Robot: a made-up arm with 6 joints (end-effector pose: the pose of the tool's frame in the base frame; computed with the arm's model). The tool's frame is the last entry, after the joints.
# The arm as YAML. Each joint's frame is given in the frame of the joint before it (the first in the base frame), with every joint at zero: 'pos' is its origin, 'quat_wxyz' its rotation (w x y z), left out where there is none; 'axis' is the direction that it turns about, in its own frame. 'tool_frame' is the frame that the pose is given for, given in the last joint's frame.
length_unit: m
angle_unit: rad
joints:
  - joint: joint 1
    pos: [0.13, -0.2, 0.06]
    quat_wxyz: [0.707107, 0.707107, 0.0, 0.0]
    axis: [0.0, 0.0, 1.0]
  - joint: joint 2
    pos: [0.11, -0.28, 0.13]
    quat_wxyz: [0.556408, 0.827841, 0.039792, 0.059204]
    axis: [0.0, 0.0, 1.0]
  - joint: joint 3
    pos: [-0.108, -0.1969, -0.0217]
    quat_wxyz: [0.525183, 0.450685, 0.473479, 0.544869]
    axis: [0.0, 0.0, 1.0]
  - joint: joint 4
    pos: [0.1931, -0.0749, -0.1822]
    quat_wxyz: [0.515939, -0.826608, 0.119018, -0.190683]
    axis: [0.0, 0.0, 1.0]
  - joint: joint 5
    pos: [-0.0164, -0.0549, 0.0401]
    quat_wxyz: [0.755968, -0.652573, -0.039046, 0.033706]
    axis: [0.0, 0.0, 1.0]
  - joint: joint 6
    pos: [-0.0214, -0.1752, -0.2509]
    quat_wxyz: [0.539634, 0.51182, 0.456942, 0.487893]
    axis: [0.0, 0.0, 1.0]
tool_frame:
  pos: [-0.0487, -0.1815, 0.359]
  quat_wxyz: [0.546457, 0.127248, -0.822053, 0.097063]
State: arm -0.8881 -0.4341 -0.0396 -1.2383 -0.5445 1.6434
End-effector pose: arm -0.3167 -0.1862 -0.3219 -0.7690 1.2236 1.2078
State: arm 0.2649 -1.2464 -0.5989 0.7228 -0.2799 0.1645
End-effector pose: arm 0.5504 -0.7698 0.2746 -1.7393 0.7231 -1.1186
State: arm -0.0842 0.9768 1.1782 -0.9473 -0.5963 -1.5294
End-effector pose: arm 0.5488 0.3882 -0.2785 -1.6587 -0.0046 1.7599
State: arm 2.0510 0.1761 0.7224 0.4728 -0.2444 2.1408
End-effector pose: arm 0.8250 -0.4473 0.1914 1.0622 -0.4163 -0.8100
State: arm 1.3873 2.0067 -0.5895 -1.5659 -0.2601 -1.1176
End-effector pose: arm 0.5824 0.2088 0.1799 -1.9229 0.3261 1.6150
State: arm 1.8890 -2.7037 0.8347 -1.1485 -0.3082 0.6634
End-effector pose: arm 0.8509 -0.6307 0.2821 1.7347 0.2935 0.0640
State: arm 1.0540 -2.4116 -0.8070 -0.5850 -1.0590 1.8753
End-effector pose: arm 0.5013 -0.2508 0.3026 -1.6711 -1.8802 -0.2718
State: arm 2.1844 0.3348 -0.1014 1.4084 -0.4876 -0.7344
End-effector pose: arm 0.8193 -0.7006 -0.1084 -0.1452 0.5294 0.2178
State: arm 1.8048 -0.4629 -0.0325 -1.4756 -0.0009 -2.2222
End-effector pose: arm 0.8066 -0.3286 0.1948 0.8914 -1.5246 0.7794
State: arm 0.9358 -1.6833 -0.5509 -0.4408 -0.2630 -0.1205
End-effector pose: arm 0.7039 -0.2231 0.2392 2.4399 0.0824 1.6958
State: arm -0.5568 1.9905 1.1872 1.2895 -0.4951 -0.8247
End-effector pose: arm 0.1210 0.3440 -0.8069 2.0094 1.1256 0.0432
